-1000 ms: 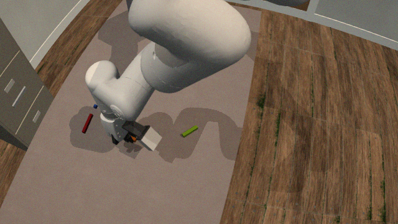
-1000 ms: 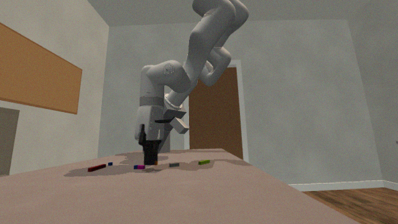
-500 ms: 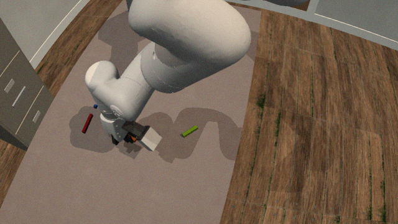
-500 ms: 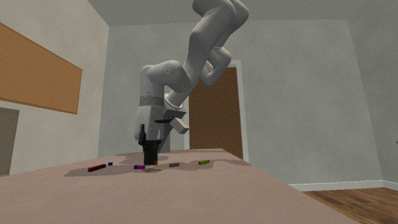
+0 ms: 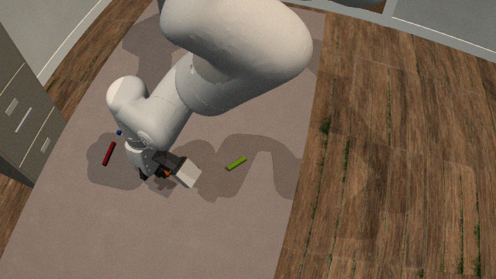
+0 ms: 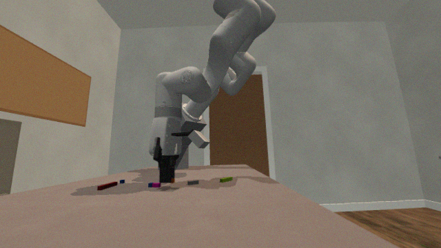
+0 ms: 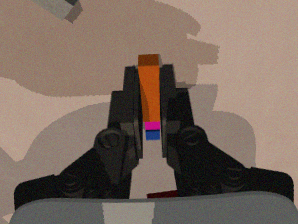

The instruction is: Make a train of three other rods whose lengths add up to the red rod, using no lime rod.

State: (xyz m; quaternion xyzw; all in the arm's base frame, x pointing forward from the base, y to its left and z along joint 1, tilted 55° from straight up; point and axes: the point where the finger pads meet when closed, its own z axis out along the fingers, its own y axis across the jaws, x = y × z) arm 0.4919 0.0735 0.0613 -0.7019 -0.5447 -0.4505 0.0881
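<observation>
Right now my hand is 3 cm to the left of the magenta rod and 3 cm above it. Round my hand: grey rod (5 cm behind, 6 cm to the left, 3 cm below); then orange rod (2 cm below); then red rod (2 cm ahead, 17 cm to the right, 3 cm below).
</observation>
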